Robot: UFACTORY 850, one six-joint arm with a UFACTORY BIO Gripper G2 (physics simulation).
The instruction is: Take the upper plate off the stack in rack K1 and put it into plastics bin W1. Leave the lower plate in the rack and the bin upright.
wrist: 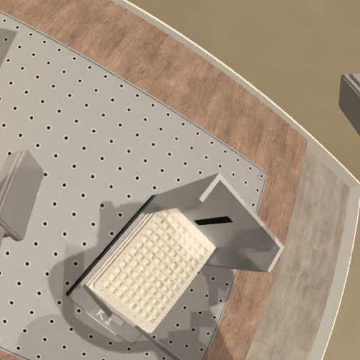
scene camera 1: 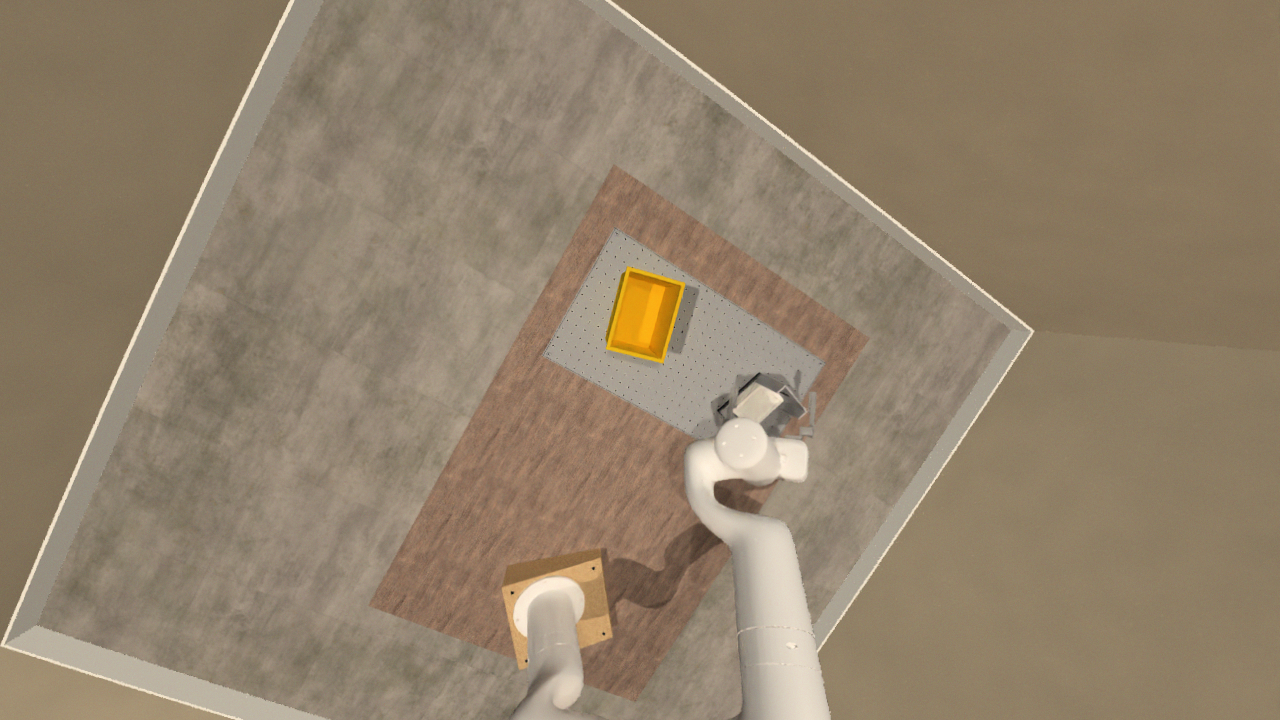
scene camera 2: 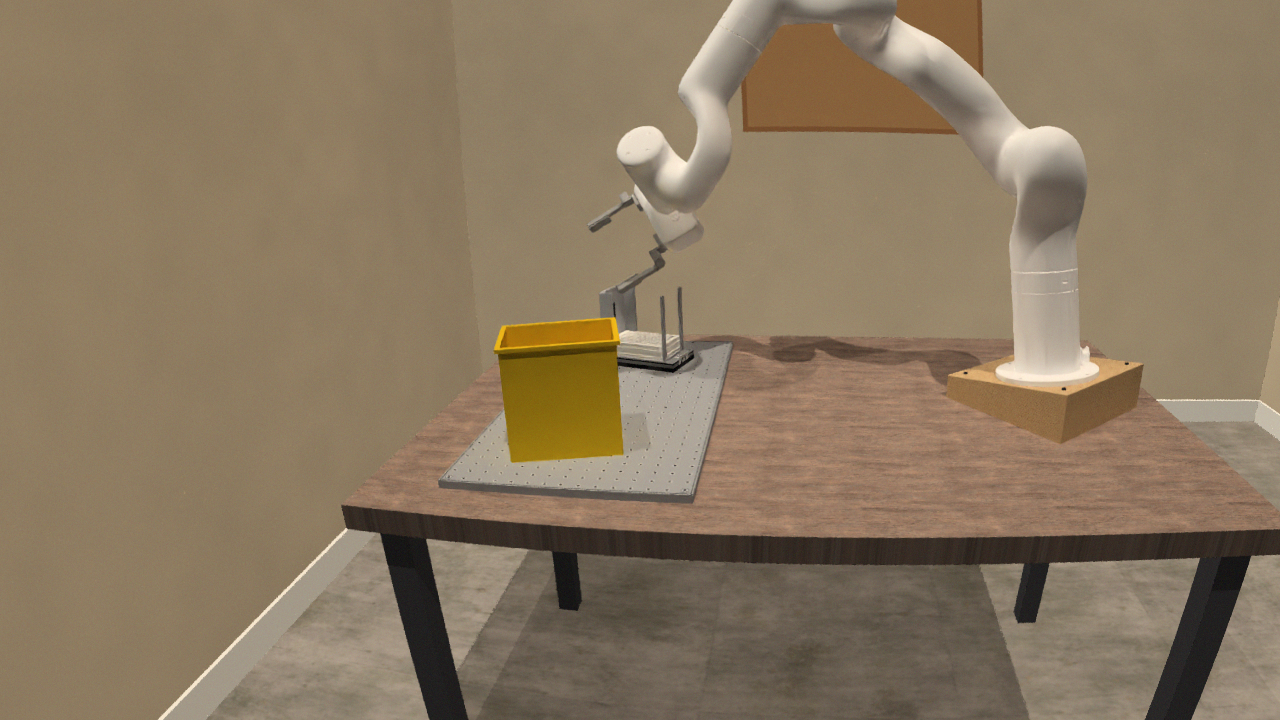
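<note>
The upper plate, cream with a grid of wells, lies flat on the stack in rack K1. The rack has a tall grey wall at one end and thin upright posts at the other. Of the lower plate, thin edges show under the upper one in the wrist view. Bin W1, yellow and open-topped, stands upright. My gripper is wide open, empty and tilted above the rack. One fingertip appears near the top of the rack's wall in scene camera 2; contact cannot be told.
The rack and bin stand on a grey perforated board on the brown wooden table. The arm's wooden base block is at the table's other end. A wall stands beyond the rack.
</note>
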